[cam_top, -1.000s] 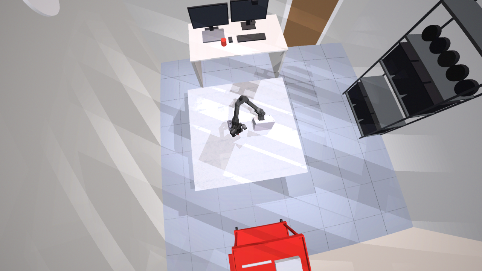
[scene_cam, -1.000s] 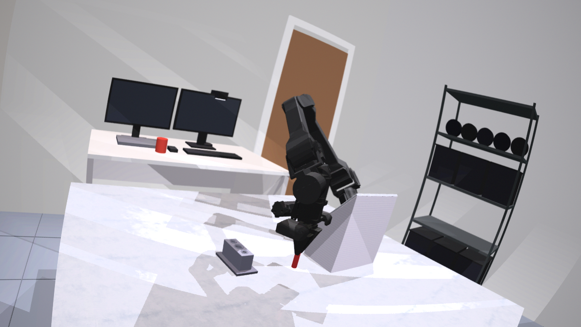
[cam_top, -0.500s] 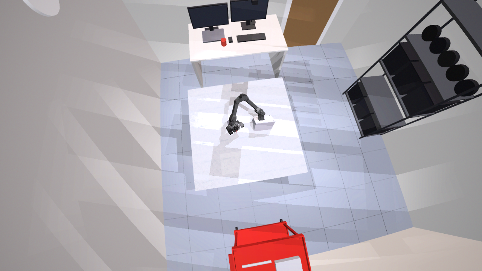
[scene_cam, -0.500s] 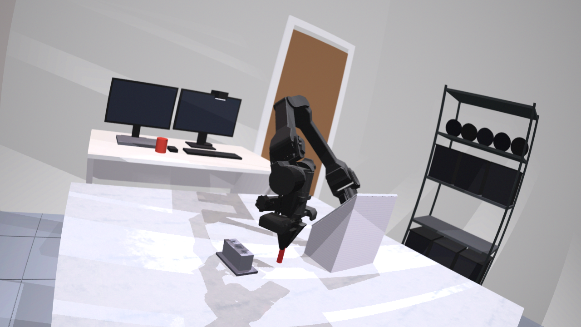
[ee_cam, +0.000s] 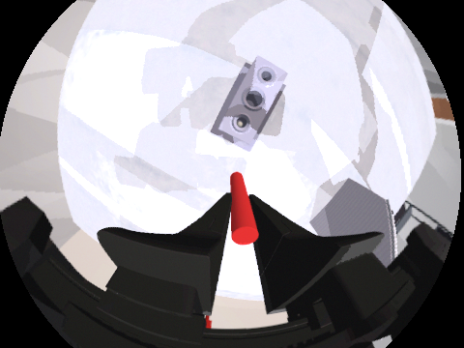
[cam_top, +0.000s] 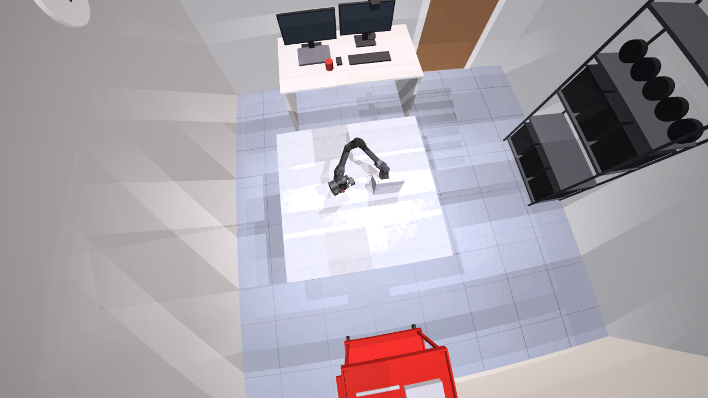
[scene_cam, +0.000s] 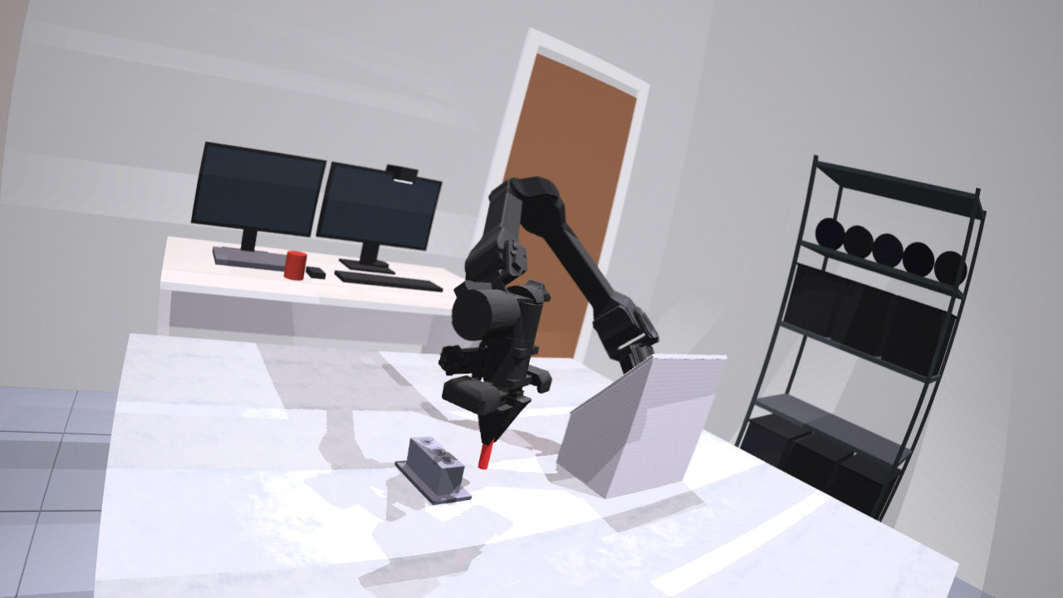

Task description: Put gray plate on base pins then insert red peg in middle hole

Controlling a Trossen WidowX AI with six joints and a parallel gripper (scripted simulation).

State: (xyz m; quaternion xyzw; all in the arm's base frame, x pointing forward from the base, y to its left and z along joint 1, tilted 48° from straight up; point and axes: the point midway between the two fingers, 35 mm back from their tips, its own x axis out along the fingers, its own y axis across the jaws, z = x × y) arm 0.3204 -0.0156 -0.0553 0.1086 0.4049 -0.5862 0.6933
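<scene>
Right now my gripper tip is 30 mm short of the gray plate, 80 mm to the left of it and 70 mm above it. Round my gripper tip: red peg: right at my gripper tip.
</scene>
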